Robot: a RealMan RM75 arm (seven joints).
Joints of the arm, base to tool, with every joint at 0 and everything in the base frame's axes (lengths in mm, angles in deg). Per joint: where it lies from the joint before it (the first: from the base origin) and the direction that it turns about. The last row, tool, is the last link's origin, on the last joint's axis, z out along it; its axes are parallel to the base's.
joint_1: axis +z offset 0 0 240.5
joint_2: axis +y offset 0 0 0
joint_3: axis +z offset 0 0 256
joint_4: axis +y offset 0 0 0
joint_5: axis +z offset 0 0 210
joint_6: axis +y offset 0 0 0
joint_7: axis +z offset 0 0 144
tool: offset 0 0 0
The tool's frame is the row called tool.
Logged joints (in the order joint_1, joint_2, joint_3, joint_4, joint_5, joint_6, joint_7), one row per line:
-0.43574 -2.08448 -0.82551 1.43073 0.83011 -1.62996 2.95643
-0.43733 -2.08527 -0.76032 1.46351 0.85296 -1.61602 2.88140
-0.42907 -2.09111 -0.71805 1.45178 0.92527 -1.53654 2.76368
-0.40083 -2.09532 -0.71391 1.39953 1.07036 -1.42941 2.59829
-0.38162 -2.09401 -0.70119 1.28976 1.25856 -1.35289 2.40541
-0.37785 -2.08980 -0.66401 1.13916 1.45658 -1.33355 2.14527
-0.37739 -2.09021 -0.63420 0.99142 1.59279 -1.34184 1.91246
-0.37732 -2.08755 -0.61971 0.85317 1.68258 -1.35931 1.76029
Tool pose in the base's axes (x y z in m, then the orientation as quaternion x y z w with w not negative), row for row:
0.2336 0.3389 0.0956 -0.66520 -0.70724 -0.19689 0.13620
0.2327 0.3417 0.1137 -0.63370 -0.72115 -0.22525 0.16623
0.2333 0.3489 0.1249 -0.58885 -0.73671 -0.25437 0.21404
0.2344 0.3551 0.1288 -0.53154 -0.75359 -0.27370 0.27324
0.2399 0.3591 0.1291 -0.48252 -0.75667 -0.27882 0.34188
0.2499 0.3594 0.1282 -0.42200 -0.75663 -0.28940 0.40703
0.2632 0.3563 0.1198 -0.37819 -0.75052 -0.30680 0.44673
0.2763 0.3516 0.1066 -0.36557 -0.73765 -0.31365 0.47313
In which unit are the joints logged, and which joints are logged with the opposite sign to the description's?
The joints are logged in radians. Opposite sign: joint_1, joint_2, joint_4, joint_6.
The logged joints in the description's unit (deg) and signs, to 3 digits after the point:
24.966 119.432 -47.298 -81.975 47.562 93.390 169.391
25.057 119.477 -43.563 -83.853 48.871 92.591 165.092
24.584 119.812 -41.141 -83.181 53.014 88.037 158.347
22.966 120.053 -40.904 -80.187 61.327 81.899 148.871
21.865 119.978 -40.175 -73.898 72.110 77.515 137.820
21.649 119.737 -38.045 -65.269 83.456 76.407 122.915
21.623 119.760 -36.337 -56.804 91.260 76.882 109.576
21.619 119.608 -35.507 -48.883 96.405 77.883 100.857

